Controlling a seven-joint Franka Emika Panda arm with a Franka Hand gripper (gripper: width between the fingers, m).
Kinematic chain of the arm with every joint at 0, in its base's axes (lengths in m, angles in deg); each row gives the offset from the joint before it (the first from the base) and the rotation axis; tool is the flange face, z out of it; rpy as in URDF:
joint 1: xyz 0 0 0.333 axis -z
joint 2: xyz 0 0 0 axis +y
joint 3: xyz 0 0 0.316 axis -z
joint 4: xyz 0.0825 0 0 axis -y
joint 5: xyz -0.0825 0 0.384 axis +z
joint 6: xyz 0 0 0 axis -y
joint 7: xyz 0.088 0 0 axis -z
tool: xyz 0 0 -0.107 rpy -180 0 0
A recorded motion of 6 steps. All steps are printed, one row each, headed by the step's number.
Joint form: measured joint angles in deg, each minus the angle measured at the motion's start. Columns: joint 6, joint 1, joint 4, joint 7, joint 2, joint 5, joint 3.
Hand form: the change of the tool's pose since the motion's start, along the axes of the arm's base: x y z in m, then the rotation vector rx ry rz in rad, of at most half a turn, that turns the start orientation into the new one. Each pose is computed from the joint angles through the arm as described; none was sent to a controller.
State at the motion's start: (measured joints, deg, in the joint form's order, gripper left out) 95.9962 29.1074 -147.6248 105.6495 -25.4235 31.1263 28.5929
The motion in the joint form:
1: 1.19 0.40 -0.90 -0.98 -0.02 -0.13 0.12
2: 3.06 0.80 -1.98 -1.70 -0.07 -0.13 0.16
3: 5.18 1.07 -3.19 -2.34 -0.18 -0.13 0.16
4: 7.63 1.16 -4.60 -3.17 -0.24 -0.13 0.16
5: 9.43 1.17 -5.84 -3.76 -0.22 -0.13 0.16
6: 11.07 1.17 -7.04 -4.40 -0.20 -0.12 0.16
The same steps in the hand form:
1: -0.0034 -0.0006 -0.0061 -0.0098 -0.0064 -0.0056
2: -0.0064 -0.0014 -0.0130 -0.0248 -0.0111 -0.0203
3: -0.0089 -0.0014 -0.0202 -0.0420 -0.0146 -0.0346
4: -0.0109 -0.0003 -0.0290 -0.0621 -0.0182 -0.0458
5: -0.0126 0.0019 -0.0370 -0.0736 -0.0174 -0.0521
6: -0.0144 0.0045 -0.0448 -0.0837 -0.0169 -0.0560

